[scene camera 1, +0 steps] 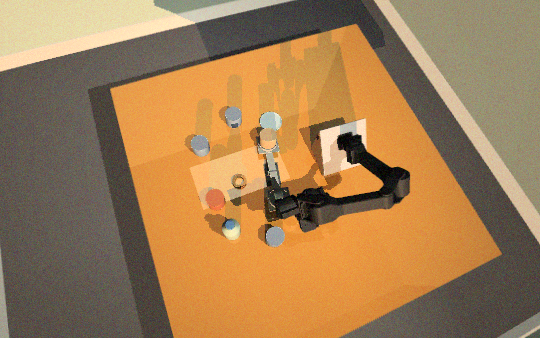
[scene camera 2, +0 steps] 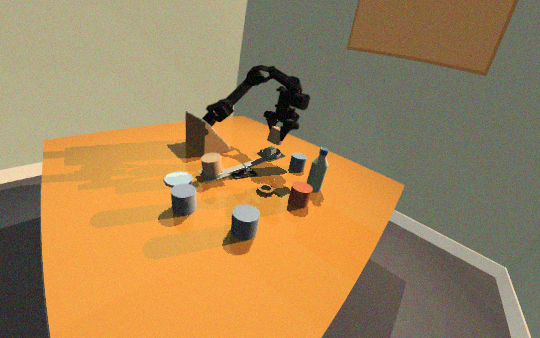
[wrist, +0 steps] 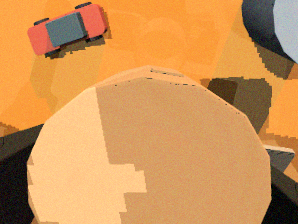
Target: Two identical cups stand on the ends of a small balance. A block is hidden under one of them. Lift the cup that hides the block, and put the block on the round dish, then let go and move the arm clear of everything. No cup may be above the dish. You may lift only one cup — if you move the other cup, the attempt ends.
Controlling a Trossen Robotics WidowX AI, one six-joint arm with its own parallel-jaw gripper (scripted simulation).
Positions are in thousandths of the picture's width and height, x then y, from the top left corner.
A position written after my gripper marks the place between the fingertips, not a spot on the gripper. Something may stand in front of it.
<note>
My gripper (scene camera 2: 512, 407) holds a tan cup (wrist: 502, 614).
My gripper shows as well in the wrist view (wrist: 508, 627).
</note>
